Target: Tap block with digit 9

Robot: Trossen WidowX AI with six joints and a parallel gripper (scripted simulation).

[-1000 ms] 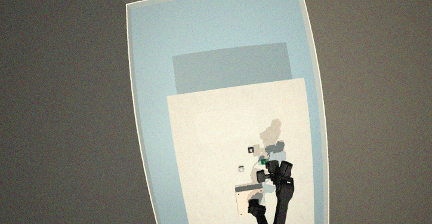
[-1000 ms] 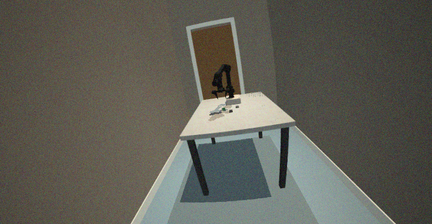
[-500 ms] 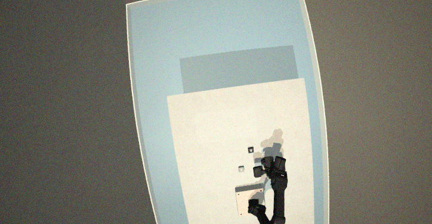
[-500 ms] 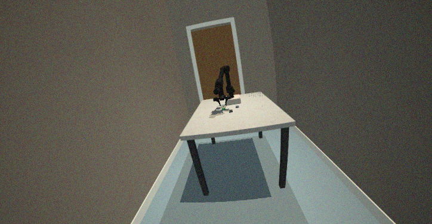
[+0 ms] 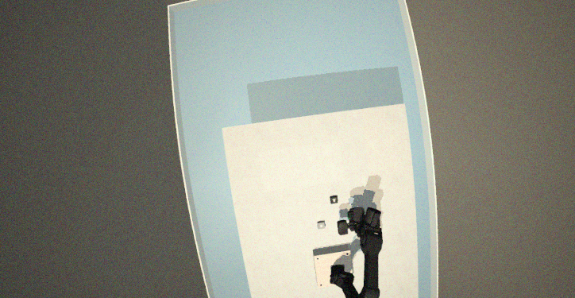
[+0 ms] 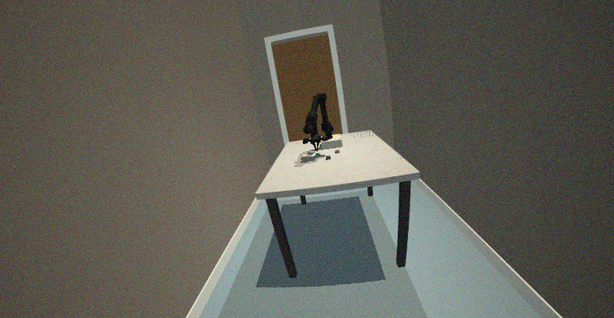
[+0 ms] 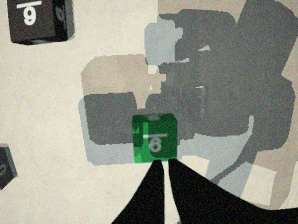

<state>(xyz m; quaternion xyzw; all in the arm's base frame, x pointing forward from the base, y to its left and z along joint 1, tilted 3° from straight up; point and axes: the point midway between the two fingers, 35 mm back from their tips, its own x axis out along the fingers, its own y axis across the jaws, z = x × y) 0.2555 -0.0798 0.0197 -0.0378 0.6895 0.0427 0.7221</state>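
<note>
Now: gripper tip 3 cm above the green block. From my gripper tip the other things lie so: grey block (15 cm to the left, 4 cm behind, 3 cm below); then black block (9 cm to the left, 9 cm ahead, 3 cm below).
</note>
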